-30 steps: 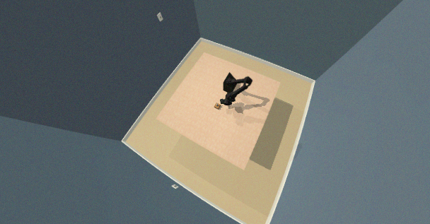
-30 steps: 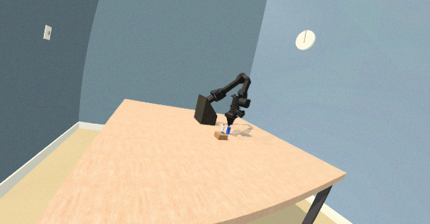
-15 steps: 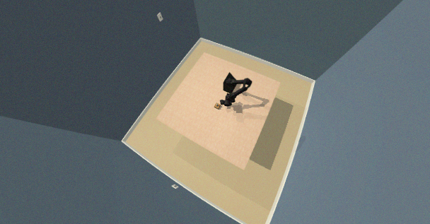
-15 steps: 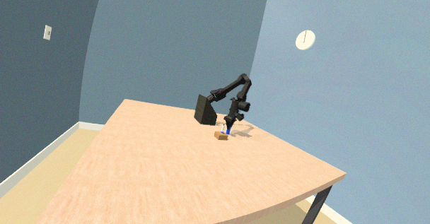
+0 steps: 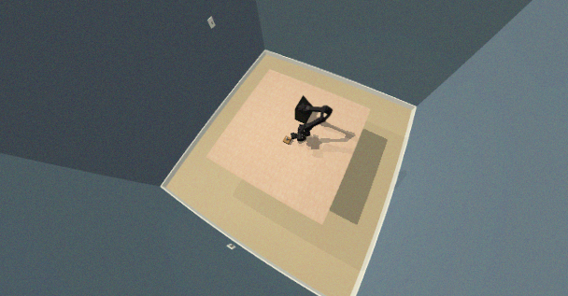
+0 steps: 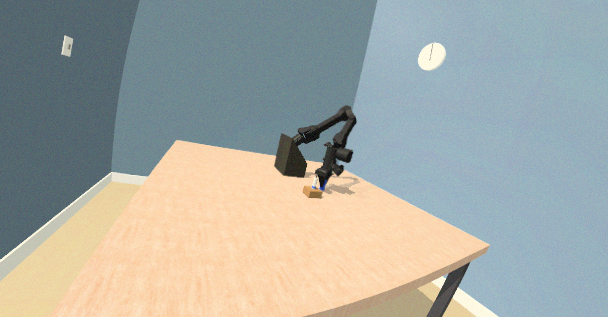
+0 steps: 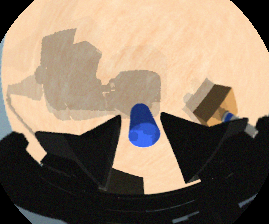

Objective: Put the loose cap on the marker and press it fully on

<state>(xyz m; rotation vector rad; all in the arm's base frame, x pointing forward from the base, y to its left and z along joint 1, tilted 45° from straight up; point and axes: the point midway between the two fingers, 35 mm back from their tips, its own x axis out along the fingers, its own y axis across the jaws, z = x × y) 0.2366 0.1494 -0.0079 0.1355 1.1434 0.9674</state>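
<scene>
Right now the white marker is 8 cm ahead of my gripper tip, 11 cm to the right of it and 5 cm above it. Round my gripper tip: blue cap 1 cm above; then tan holder block 8 cm ahead, 11 cm to the right.
</scene>
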